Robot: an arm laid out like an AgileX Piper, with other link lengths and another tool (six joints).
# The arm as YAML. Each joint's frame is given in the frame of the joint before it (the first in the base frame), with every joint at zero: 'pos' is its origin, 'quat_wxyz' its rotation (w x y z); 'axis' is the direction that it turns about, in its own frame. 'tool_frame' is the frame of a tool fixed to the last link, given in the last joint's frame.
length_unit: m
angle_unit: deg
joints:
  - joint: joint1
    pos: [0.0, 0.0, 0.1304]
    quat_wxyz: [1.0, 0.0, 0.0, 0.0]
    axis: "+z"
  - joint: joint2
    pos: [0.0, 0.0, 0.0]
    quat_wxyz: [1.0, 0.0, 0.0, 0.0]
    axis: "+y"
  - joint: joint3
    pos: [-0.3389, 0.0, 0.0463]
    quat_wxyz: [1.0, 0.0, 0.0, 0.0]
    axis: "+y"
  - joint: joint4
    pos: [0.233, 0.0, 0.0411]
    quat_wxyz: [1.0, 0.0, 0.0, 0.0]
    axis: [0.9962, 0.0, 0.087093]
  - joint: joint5
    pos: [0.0, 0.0, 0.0]
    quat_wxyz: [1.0, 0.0, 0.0, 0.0]
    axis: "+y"
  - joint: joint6
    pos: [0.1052, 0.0, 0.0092]
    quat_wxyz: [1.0, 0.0, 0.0, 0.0]
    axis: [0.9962, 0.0, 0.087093]
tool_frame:
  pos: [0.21, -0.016, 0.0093]
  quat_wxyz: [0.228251, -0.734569, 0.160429, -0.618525]
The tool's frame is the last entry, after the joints.
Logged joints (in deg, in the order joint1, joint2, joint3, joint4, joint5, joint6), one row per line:
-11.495 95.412 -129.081 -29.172 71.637 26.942
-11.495 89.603 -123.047 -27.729 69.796 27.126
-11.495 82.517 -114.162 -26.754 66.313 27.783
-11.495 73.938 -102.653 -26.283 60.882 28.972
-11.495 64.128 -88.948 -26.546 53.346 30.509
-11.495 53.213 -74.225 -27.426 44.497 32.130
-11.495 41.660 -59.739 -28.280 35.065 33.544
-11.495 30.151 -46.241 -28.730 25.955 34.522
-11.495 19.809 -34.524 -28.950 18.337 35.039
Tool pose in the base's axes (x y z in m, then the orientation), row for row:
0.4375 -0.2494 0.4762 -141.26 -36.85 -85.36
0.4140 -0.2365 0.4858 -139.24 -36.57 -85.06
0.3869 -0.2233 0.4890 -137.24 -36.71 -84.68
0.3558 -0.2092 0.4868 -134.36 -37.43 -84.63
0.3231 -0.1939 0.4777 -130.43 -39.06 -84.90
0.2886 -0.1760 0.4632 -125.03 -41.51 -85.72
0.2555 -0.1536 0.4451 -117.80 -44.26 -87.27
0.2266 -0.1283 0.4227 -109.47 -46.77 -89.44
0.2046 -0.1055 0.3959 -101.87 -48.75 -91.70
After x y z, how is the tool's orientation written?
As angles about the fixed x, y, z axes (roll, pitch, yaw), in degrees.
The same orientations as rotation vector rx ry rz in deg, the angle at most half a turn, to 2 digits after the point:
-128.84 93.61 -76.44
-127.73 91.22 -77.06
-126.84 88.62 -78.09
-125.54 85.32 -80.21
-123.92 80.93 -83.75
-121.66 75.16 -88.62
-118.34 67.92 -94.17
-114.29 60.05 -99.37
-110.58 53.12 -103.39

